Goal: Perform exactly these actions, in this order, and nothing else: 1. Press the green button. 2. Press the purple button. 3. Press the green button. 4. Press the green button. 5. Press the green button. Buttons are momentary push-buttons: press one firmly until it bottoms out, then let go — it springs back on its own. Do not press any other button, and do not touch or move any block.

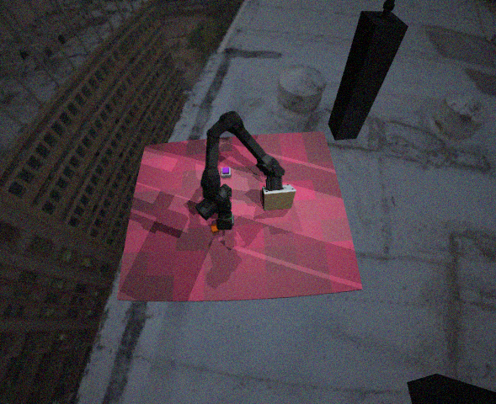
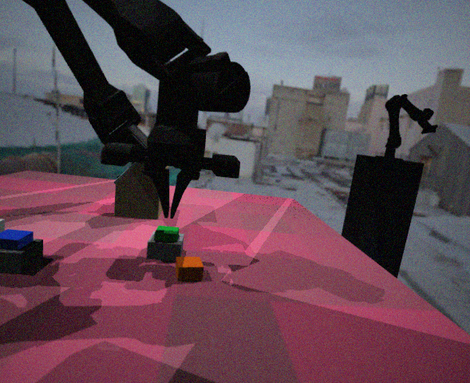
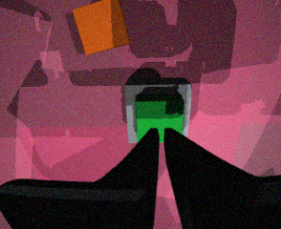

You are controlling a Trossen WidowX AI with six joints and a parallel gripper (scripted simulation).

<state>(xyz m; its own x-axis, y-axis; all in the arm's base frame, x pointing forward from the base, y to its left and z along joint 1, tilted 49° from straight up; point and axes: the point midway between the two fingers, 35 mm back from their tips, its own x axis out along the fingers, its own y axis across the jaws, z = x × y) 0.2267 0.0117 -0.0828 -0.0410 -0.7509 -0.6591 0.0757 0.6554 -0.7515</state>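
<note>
Right now the green button is 30 mm below my gripper tip. Also, from my gripper tip: orange block (70 mm ahead, 50 mm below, 30 mm to the left); then blue button (180 mm to the right, 60 mm ahead, 30 mm below); then purple button (270 mm to the right, 30 mm below, 10 mm behind).
</note>
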